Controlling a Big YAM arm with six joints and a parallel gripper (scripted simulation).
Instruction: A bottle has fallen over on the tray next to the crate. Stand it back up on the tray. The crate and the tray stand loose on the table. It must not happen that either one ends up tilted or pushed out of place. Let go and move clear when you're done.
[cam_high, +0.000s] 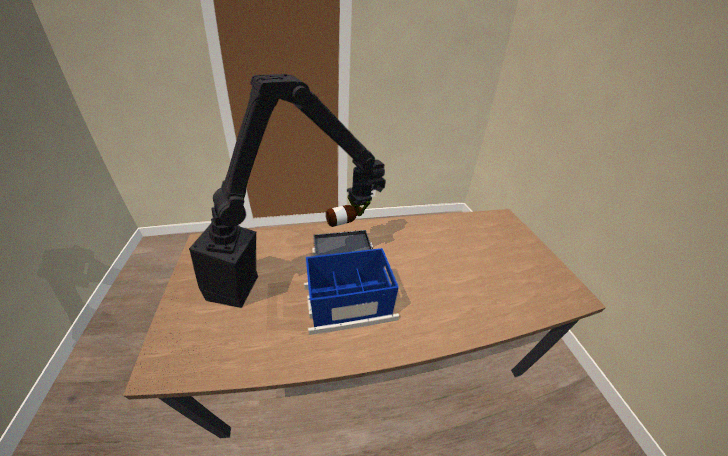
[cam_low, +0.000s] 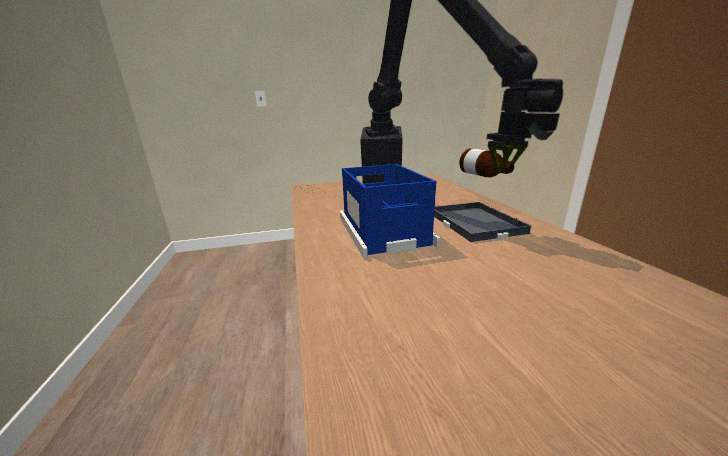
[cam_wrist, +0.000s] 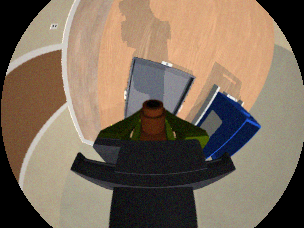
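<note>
Right now my hand is 50 mm past the brown bottle and 20 mm to the left of it. Round my hand: dark grey tray (170 mm below, 60 mm behind, 30 mm to the right); then blue crate (330 mm to the right, 100 mm below, 60 mm behind).
</note>
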